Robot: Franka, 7 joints.
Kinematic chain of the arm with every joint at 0, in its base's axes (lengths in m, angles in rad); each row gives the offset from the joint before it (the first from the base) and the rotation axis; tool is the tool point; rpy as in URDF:
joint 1: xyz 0 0 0.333 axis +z
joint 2: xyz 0 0 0 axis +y
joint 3: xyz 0 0 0.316 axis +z
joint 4: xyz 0.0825 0 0 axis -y
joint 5: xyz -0.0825 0 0.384 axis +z
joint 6: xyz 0 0 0 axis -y
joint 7: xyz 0.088 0 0 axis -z
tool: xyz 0 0 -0.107 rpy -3.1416 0 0
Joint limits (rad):
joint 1: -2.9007..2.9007
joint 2: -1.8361..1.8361
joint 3: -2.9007..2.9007
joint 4: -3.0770..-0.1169
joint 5: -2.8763..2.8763
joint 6: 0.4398..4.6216
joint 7: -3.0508..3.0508
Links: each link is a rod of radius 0.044 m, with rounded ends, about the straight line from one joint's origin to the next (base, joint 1, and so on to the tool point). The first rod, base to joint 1, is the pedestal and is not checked.
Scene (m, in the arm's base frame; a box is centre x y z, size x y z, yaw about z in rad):
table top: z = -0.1
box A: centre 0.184 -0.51 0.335 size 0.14 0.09 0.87 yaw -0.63
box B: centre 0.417 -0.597 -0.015 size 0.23 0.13 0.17 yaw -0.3
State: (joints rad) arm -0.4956 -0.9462 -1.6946 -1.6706 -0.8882 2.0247 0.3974
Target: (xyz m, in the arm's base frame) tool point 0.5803 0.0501 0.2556
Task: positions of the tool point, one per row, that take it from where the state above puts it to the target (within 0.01 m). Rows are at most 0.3 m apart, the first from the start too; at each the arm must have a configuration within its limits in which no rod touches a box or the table.
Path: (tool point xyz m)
1: -0.3601 -0.4813 0.2916
2: -0.1390 -0.4823 0.1856
3: 0.0443 -0.3768 0.1157
4: 0.1479 -0.2046 0.0913
5: 0.1568 -0.0195 0.1163
6: 0.1857 -0.1308 0.1210
7: 0.2306 -0.2178 0.1698
8: 0.2960 -0.2587 0.2392
9: 0.3783 -0.2446 0.3002
10: 0.4652 -0.1794 0.3284
11: 0.5383 -0.0757 0.3121
12: 0.5803 0.0501 0.2556

